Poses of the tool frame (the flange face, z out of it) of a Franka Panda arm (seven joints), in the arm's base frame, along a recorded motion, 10 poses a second.
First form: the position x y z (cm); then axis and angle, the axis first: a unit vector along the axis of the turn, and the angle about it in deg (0 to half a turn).
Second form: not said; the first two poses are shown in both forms.
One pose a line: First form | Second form
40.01 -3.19 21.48 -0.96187 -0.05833 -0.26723 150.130 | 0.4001 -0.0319 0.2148 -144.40 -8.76 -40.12
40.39 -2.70 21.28 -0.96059 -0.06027 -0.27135 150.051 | 0.4039 -0.0270 0.2128 -144.14 -9.04 -40.72
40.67 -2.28 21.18 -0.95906 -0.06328 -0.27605 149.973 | 0.4067 -0.0228 0.2118 -143.83 -9.49 -41.40
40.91 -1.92 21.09 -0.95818 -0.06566 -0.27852 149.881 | 0.4091 -0.0192 0.2109 -143.61 -9.84 -41.74
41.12 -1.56 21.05 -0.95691 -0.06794 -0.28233 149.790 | 0.4112 -0.0156 0.2105 -143.34 -10.18 -42.29
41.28 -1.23 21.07 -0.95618 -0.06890 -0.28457 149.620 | 0.4128 -0.0123 0.2107 -143.06 -10.31 -42.58
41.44 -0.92 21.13 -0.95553 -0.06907 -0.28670 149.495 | 0.4144 -0.0092 0.2113 -142.85 -10.33 -42.86
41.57 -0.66 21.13 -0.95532 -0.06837 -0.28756 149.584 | 0.4157 -0.0066 0.2113 -142.90 -10.23 -43.01
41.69 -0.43 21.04 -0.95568 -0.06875 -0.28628 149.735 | 0.4169 -0.0043 0.2104 -143.10 -10.29 -42.87
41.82 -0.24 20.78 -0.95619 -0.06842 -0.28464 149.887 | 0.4182 -0.0024 0.2078 -143.32 -10.26 -42.66
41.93 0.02 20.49 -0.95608 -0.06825 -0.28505 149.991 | 0.4193 0.0002 0.2049 -143.40 -10.24 -42.75
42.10 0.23 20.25 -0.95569 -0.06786 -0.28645 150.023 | 0.4210 0.0023 0.2025 -143.38 -10.18 -42.97
